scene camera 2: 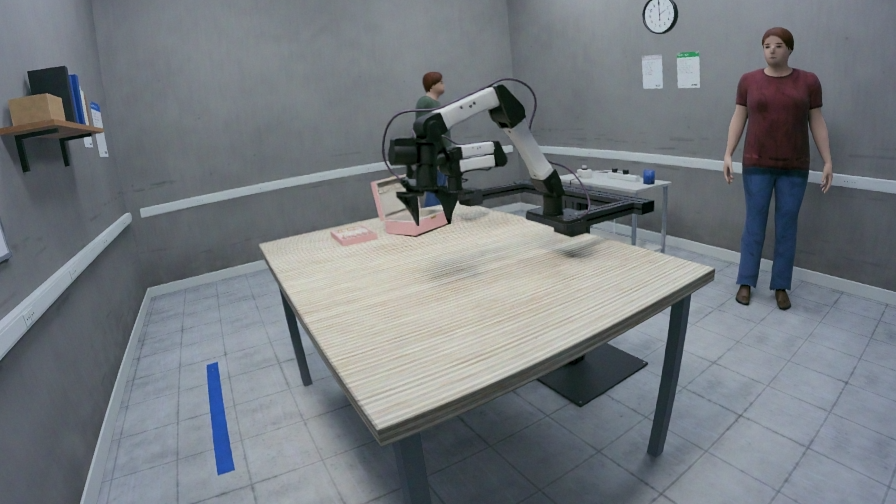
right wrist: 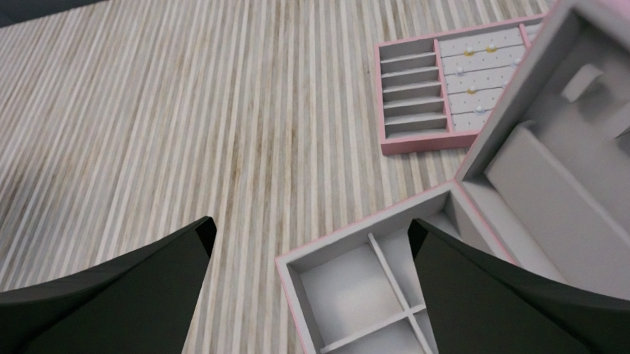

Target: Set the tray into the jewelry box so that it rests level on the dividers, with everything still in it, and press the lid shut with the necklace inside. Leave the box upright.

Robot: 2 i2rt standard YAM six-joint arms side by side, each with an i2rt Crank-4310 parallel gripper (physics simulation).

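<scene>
The pink jewelry box (scene camera 2: 417,228) (right wrist: 400,295) stands upright with its lid (scene camera 2: 377,199) (right wrist: 520,95) open. Grey dividers (right wrist: 387,272) cross inside, and the visible compartments look empty. The pink tray (scene camera 2: 354,235) (right wrist: 417,145) lies flat on the table beside the box, beyond it in the right wrist view, with earrings on its white panel; part is hidden by the lid. The necklace does not show. My left gripper (scene camera 2: 432,222) is open, high over the table. My right gripper (right wrist: 312,222) is open above the box's corner; in the scene view it is largely hidden behind the left arm.
The wooden table (scene camera 2: 501,325) carries the box and tray near its back-left part. The left arm's base (scene camera 2: 557,219) is at the back edge, right of the box, and the right arm (scene camera 2: 479,150) is folded behind. Two people stand beyond the table.
</scene>
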